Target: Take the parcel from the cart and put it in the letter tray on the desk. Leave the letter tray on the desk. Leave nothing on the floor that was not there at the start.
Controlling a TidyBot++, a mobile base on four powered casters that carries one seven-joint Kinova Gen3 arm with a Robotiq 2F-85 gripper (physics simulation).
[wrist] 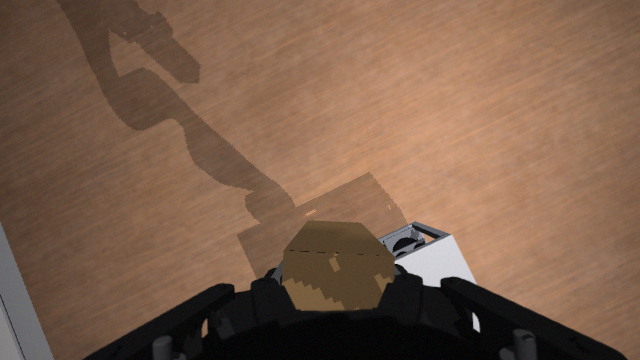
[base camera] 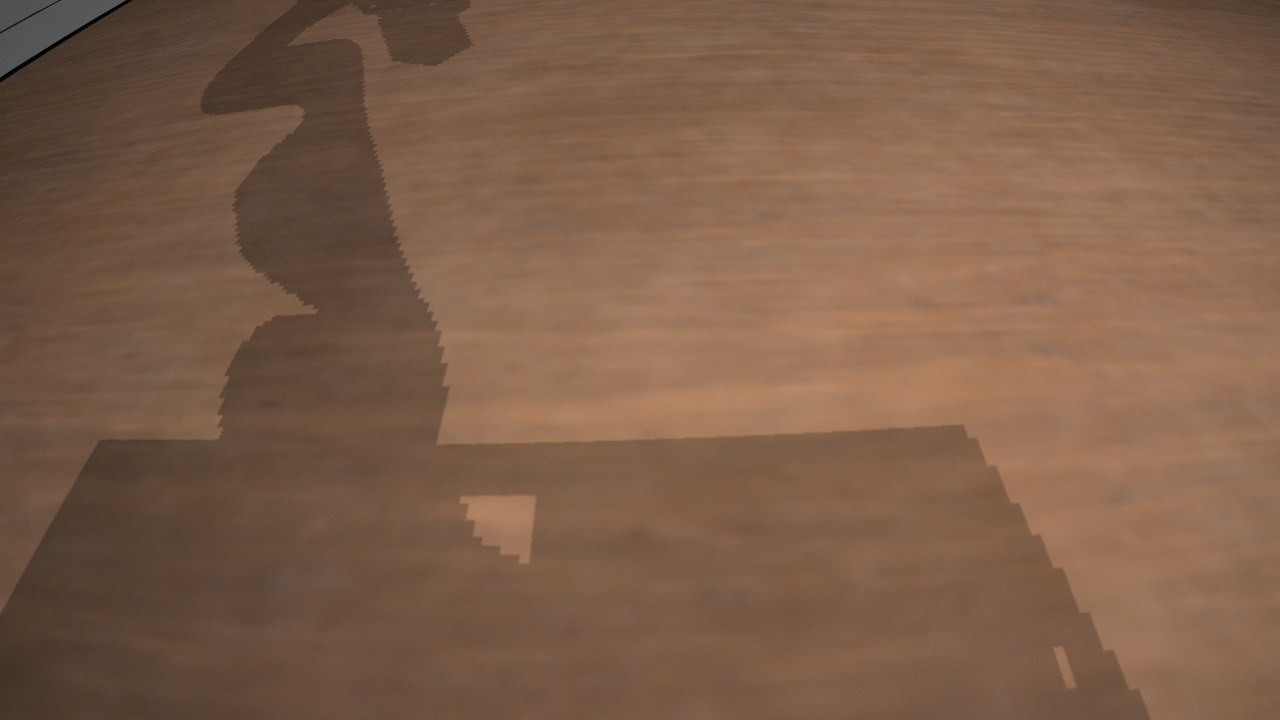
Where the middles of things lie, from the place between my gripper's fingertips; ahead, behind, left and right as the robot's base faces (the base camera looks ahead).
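With the brown parcel (wrist: 328, 265) as my reference, I find my hand 2 cm above it.
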